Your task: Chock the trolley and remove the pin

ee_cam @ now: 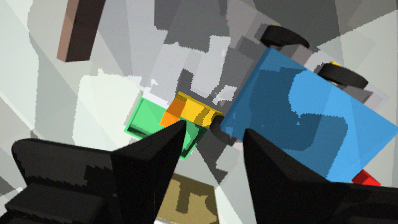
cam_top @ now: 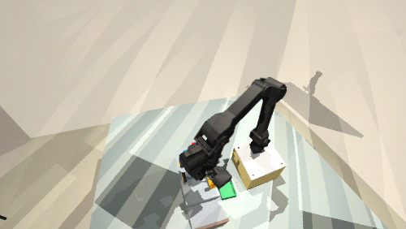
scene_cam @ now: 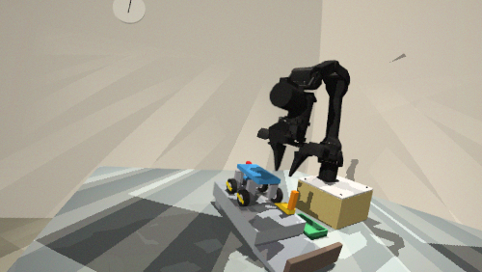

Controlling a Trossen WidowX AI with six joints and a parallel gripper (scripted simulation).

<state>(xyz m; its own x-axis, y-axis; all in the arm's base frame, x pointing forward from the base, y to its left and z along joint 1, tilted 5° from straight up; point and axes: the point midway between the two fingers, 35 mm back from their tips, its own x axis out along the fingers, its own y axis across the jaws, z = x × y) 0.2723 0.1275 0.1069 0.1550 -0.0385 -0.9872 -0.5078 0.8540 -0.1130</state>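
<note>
Now: the red-headed stop pin 40 mm ahead of my gripper tip, 170 mm to the right of it and 40 mm below it. From my gripper tip the other things lie so: blue-topped trolley: 40 mm ahead, 80 mm to the right, 60 mm below; then yellow chock: 30 mm behind, 80 mm below; then grey ramp: 40 mm ahead, 70 mm to the right, 120 mm below.
</note>
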